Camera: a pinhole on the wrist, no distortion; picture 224 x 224 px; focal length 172.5 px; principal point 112.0 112.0 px. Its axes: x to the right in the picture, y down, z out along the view. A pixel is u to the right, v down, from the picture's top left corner.
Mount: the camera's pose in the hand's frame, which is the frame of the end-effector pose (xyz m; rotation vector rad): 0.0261 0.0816 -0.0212 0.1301 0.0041 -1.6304
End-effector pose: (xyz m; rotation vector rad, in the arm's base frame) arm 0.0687 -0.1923 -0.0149 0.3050 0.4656 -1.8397
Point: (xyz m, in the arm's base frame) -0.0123 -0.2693 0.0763
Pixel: outside the picture
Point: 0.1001 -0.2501 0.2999
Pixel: 145.1 66.1
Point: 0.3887 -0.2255 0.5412
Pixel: 59.5 16.8
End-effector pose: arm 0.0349 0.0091 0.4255 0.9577 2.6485 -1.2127
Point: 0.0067 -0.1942 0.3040
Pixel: 176.2 85.0
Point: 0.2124 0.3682 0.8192
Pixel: behind the camera
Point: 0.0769 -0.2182 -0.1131
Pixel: 36.1 119.2
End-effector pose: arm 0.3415 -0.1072 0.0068 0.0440 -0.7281 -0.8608
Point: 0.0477 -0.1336 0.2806
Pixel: 184.7 139.5
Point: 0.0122 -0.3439 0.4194
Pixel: 210.7 216.1
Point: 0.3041 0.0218 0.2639
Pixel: 56.6 131.3
